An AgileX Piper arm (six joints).
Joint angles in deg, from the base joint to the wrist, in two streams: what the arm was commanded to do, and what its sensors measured. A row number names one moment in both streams.
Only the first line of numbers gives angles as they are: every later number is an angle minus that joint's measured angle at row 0.
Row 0, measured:
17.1, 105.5, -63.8, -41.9, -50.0, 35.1
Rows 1 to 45, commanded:
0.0, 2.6, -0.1, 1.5, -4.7, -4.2
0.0, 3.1, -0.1, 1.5, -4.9, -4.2
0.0, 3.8, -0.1, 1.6, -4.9, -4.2
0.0, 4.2, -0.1, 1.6, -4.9, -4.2
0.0, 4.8, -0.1, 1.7, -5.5, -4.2
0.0, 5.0, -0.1, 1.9, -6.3, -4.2
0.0, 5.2, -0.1, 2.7, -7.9, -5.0
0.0, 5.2, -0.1, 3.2, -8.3, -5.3
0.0, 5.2, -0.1, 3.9, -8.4, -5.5
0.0, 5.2, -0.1, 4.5, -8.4, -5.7
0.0, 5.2, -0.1, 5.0, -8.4, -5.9
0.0, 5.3, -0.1, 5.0, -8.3, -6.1
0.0, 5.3, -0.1, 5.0, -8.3, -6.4
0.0, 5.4, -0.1, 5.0, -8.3, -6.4
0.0, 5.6, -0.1, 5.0, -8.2, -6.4
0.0, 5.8, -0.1, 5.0, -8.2, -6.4
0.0, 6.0, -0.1, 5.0, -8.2, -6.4
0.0, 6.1, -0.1, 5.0, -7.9, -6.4
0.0, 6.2, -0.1, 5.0, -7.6, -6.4
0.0, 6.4, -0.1, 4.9, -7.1, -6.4
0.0, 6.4, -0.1, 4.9, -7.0, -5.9
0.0, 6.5, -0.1, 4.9, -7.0, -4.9
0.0, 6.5, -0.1, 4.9, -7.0, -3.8
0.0, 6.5, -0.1, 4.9, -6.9, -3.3
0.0, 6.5, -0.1, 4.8, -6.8, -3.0
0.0, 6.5, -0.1, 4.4, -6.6, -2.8
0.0, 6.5, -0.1, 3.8, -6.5, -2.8
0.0, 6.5, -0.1, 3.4, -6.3, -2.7
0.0, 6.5, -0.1, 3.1, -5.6, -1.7
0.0, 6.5, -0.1, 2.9, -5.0, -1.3
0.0, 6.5, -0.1, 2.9, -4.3, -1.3
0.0, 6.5, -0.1, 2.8, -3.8, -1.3
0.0, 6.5, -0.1, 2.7, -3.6, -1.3
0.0, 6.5, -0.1, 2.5, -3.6, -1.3
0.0, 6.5, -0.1, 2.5, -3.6, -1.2
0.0, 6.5, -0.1, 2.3, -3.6, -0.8
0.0, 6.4, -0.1, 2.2, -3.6, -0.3
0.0, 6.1, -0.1, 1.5, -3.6, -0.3
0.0, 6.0, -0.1, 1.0, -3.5, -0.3
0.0, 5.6, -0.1, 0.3, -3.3, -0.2
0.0, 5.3, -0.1, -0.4, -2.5, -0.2
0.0, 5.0, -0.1, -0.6, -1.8, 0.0
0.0, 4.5, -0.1, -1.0, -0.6, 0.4
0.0, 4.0, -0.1, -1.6, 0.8, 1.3
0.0, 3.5, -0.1, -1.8, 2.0, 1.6
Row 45, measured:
0.0, 5.6, 0.0, 0.2, -1.9, -0.2
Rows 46 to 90, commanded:
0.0, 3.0, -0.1, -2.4, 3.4, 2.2
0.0, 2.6, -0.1, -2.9, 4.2, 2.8
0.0, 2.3, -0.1, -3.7, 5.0, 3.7
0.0, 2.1, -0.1, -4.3, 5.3, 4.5
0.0, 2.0, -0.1, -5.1, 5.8, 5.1
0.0, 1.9, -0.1, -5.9, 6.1, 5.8
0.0, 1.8, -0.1, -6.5, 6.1, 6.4
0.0, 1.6, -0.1, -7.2, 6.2, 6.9
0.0, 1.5, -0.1, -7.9, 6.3, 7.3
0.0, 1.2, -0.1, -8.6, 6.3, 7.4
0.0, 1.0, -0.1, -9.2, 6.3, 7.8
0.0, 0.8, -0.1, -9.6, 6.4, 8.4
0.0, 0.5, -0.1, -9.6, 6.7, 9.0
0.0, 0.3, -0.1, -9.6, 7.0, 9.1
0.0, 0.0, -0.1, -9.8, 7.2, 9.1
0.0, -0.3, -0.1, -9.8, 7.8, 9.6
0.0, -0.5, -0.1, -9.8, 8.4, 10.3
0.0, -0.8, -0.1, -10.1, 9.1, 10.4
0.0, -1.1, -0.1, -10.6, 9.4, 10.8
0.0, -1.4, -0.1, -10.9, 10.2, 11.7
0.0, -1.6, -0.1, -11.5, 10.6, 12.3
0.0, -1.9, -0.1, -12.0, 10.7, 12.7
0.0, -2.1, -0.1, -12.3, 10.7, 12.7
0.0, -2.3, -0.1, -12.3, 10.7, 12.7
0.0, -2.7, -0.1, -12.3, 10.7, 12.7
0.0, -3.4, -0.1, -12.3, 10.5, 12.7
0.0, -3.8, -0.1, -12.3, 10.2, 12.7
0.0, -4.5, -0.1, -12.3, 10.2, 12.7
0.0, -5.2, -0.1, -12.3, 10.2, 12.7
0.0, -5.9, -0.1, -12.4, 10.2, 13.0
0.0, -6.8, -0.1, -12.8, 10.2, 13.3
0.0, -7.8, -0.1, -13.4, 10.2, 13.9
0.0, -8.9, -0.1, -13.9, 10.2, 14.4
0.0, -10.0, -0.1, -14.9, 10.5, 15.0
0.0, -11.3, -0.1, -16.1, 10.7, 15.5
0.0, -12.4, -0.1, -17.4, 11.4, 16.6
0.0, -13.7, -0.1, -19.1, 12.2, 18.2
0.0, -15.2, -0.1, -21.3, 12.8, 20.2
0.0, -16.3, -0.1, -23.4, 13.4, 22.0
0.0, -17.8, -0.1, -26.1, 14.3, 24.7
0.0, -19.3, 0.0, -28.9, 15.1, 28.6
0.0, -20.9, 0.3, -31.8, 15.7, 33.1
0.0, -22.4, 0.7, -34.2, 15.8, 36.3
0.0, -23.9, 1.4, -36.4, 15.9, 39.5
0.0, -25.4, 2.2, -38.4, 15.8, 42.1
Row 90, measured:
0.0, -19.9, 0.2, -29.5, 15.1, 30.4
